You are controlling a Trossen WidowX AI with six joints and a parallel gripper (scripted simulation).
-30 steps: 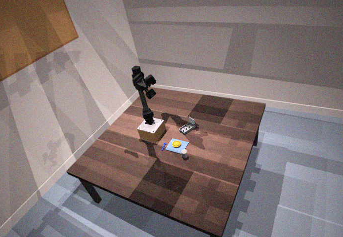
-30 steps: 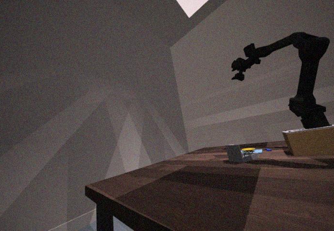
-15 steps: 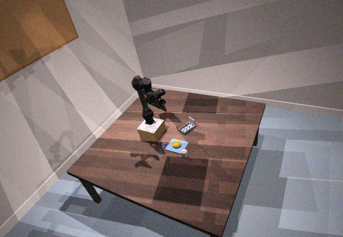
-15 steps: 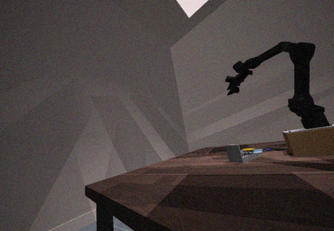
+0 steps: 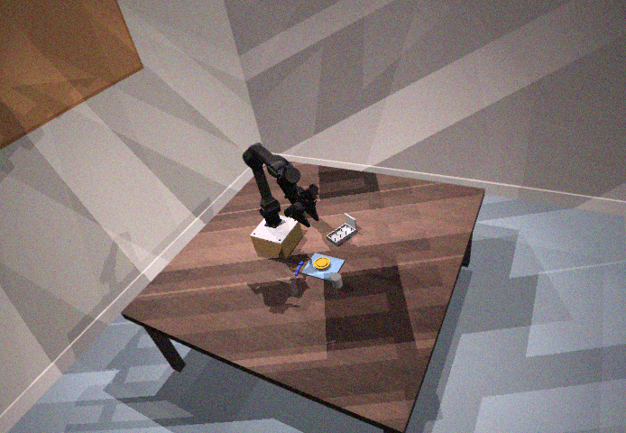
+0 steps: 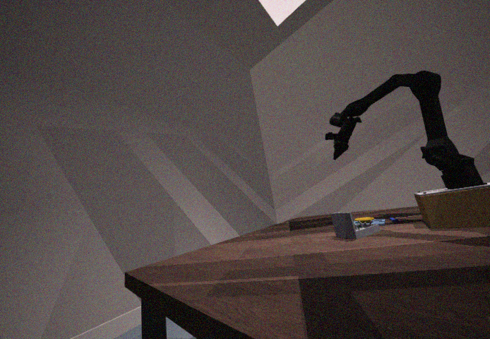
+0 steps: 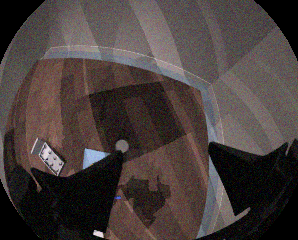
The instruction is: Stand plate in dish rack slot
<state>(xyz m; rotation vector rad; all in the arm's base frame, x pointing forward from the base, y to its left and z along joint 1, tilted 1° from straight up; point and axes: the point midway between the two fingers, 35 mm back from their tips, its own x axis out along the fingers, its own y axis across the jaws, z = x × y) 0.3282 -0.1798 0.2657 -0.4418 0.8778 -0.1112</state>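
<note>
The yellow plate is 32 cm below my gripper tip, 9 cm to the left of it and 6 cm behind it. The rest, counted from my gripper tip: white cup: 31 cm below, 4 cm ahead, 1 cm to the left; then blue spoon: 33 cm below, 16 cm behind, 5 cm to the left; then light blue mat: 33 cm below, 8 cm to the left, 6 cm behind.
</note>
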